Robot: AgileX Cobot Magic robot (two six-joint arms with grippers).
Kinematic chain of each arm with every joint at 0, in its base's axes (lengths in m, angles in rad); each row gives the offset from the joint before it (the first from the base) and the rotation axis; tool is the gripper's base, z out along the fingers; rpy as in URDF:
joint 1: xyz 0 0 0.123 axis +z
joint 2: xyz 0 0 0 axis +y
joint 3: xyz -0.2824 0 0.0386 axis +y
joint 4: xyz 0.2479 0 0.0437 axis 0.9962 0 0.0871
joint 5: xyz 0 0 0 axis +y
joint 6: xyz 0.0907 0 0.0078 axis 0.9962 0 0.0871
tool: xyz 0 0 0 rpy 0 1.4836 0
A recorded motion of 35 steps. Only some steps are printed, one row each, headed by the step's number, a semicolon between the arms.
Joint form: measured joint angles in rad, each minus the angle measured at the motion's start. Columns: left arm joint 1, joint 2, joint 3, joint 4, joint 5, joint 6; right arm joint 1, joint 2, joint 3, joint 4, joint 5, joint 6.
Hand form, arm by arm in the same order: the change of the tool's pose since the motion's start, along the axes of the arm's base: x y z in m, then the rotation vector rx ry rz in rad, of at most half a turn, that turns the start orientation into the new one. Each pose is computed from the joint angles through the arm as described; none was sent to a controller.
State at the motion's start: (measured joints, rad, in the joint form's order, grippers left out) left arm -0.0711 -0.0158 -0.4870 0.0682 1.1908 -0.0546; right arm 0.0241 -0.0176 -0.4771 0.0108 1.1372 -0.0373
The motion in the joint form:
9: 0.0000 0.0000 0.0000 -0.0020 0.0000 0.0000; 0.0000 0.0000 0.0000 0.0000 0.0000 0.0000
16: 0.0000 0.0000 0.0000 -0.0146 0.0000 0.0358; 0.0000 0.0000 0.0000 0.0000 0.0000 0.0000
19: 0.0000 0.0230 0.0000 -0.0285 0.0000 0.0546; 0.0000 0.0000 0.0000 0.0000 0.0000 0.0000
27: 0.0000 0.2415 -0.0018 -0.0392 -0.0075 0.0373; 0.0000 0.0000 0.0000 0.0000 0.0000 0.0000
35: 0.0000 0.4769 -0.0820 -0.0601 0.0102 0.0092; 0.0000 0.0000 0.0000 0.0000 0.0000 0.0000
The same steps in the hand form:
9: 0.0000 -0.0002 0.0000 -0.0017 0.0001 -0.0011; 0.0000 0.0000 0.0000 0.0000 0.0000 0.0000
16: 0.0000 -0.0012 -0.0001 0.0175 0.0008 -0.0283; 0.0000 0.0000 0.0000 0.0000 0.0000 0.0000
19: 0.0031 -0.0026 0.0001 0.0226 0.0242 -0.0469; 0.0000 0.0000 0.0000 0.0000 0.0000 0.0000
27: 0.0341 -0.0058 -0.0004 0.0099 0.2337 -0.0427; 0.0000 0.0000 0.0000 0.0000 0.0000 0.0000
35: 0.0660 -0.0098 0.0129 -0.0207 0.4078 -0.0294; 0.0000 0.0000 0.0000 0.0000 0.0000 0.0000

